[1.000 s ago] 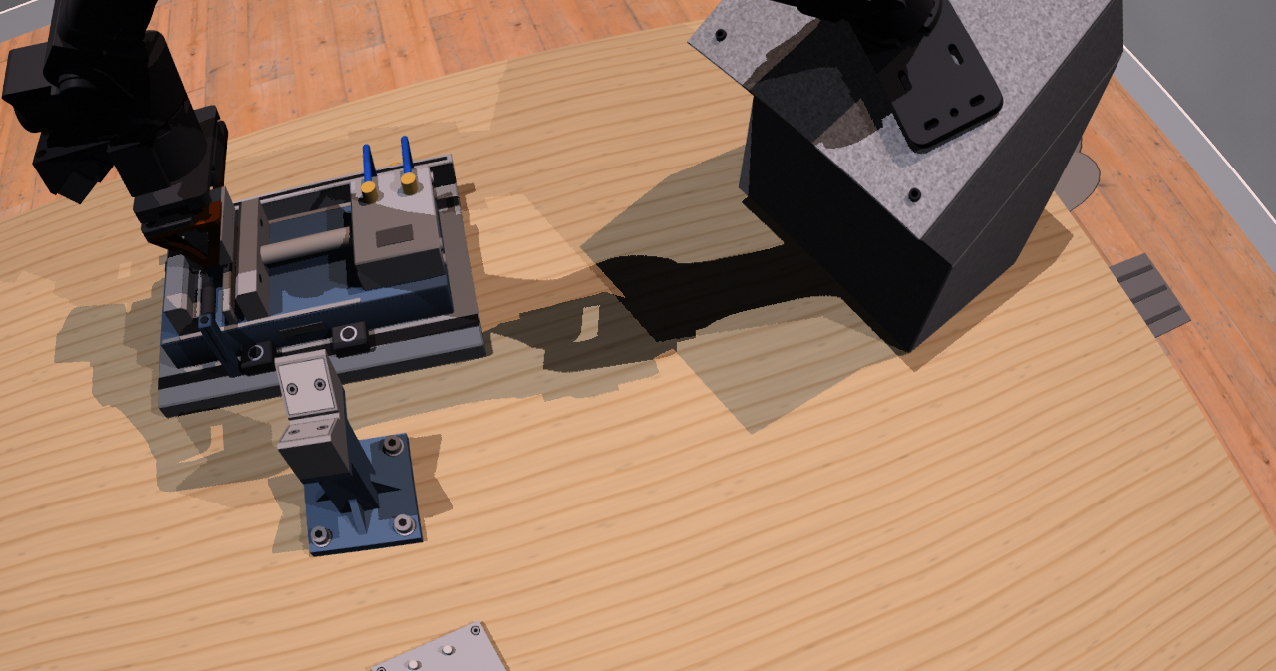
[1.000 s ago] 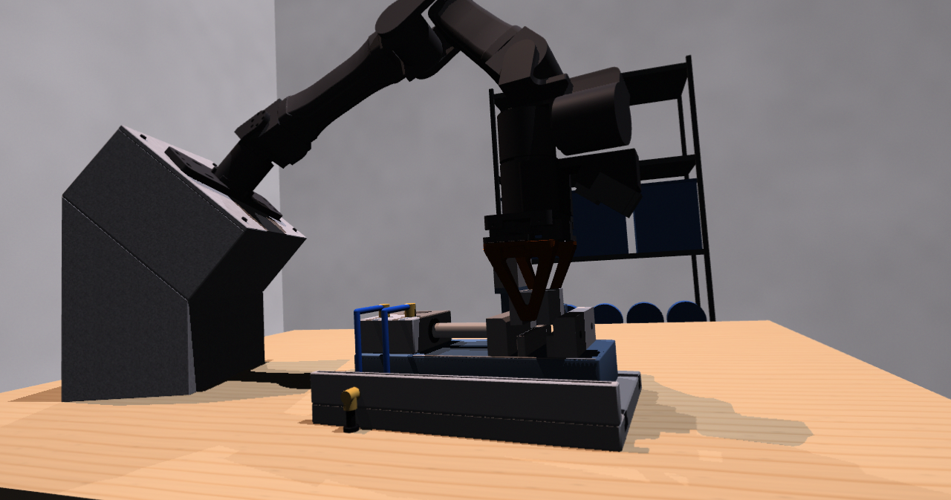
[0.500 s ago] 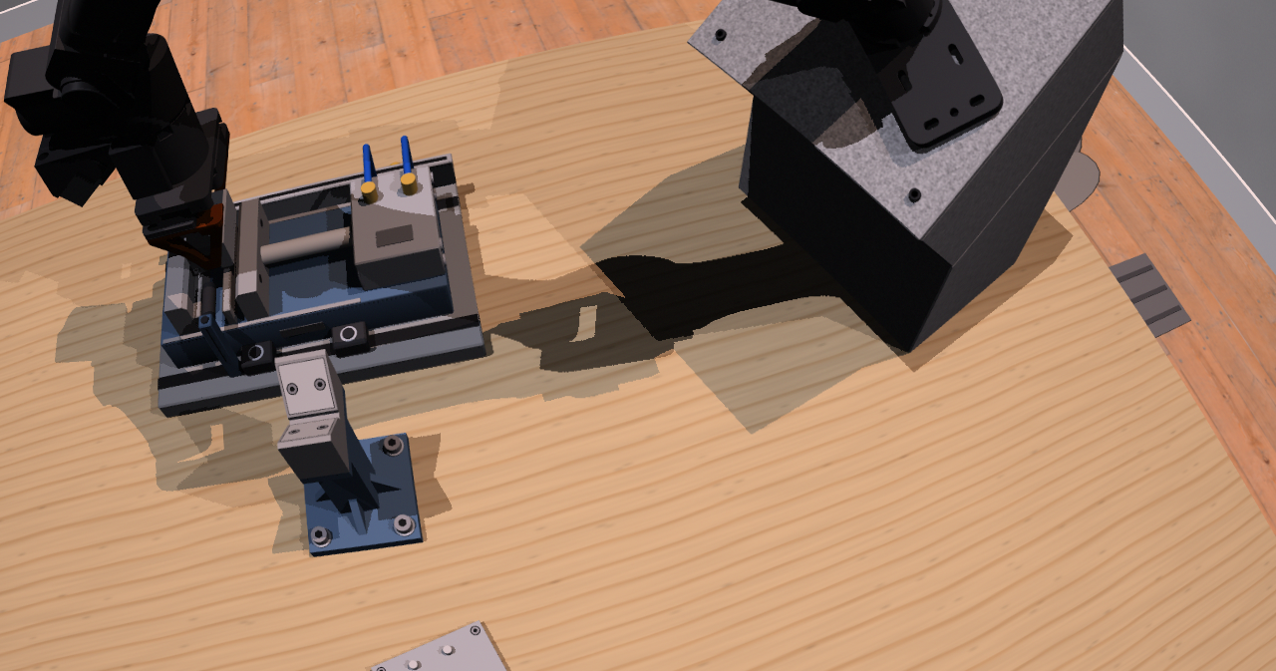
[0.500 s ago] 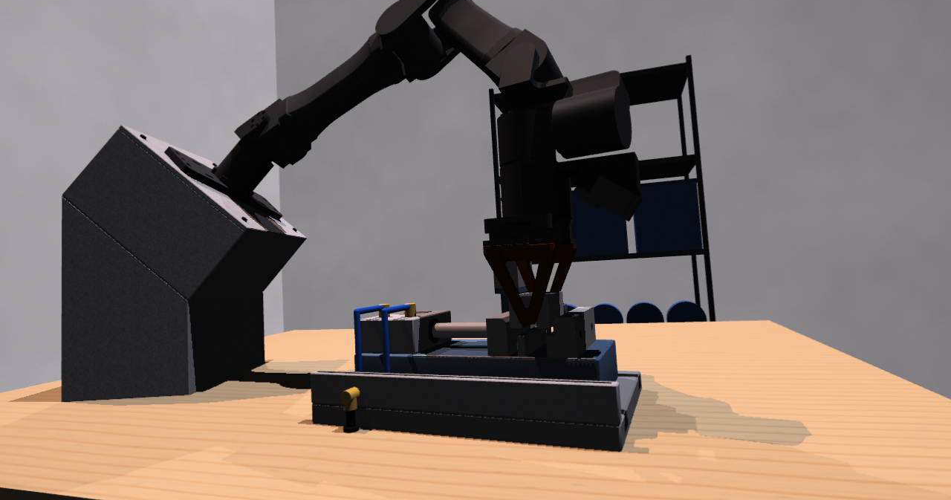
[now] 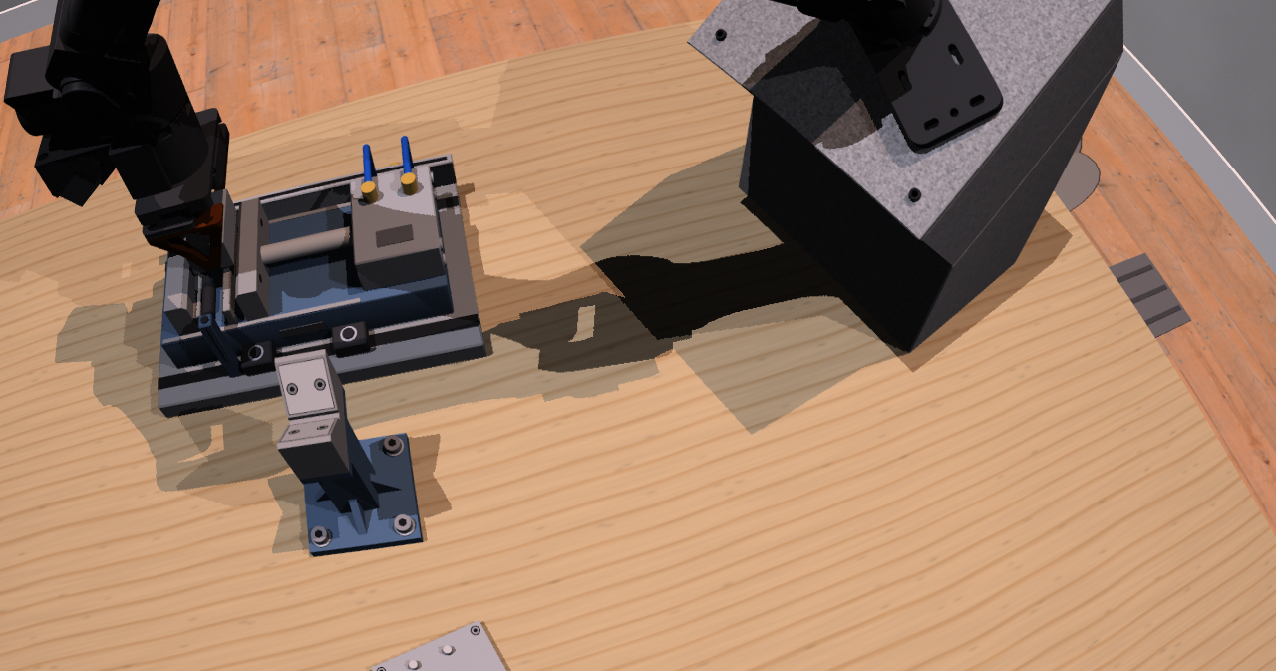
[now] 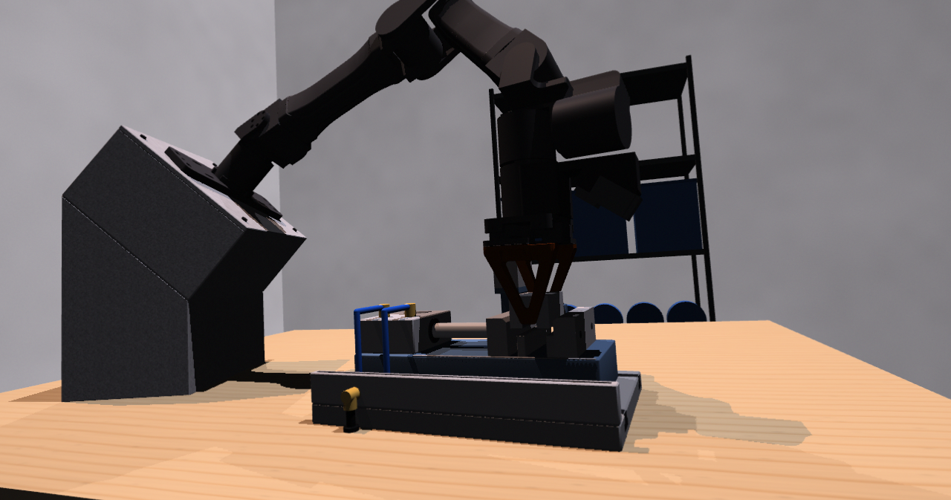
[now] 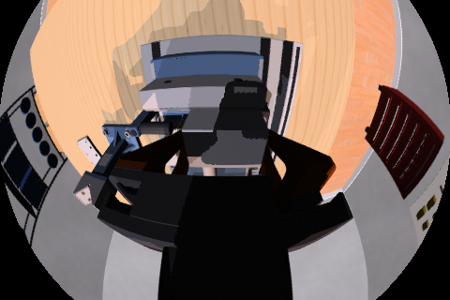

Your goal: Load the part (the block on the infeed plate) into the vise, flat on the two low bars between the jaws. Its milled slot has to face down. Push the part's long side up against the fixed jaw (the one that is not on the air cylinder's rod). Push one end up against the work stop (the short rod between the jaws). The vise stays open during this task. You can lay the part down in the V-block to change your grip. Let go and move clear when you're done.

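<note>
The grey part is right at my hand. The rest, counted from my hand: moving jaw 3 cm behind, 2 cm to the left, 2 cm below; work stop rod 1 cm behind, 7 cm to the left, 1 cm below; fixed jaw 3 cm ahead, 2 cm to the left, 2 cm below.
</note>
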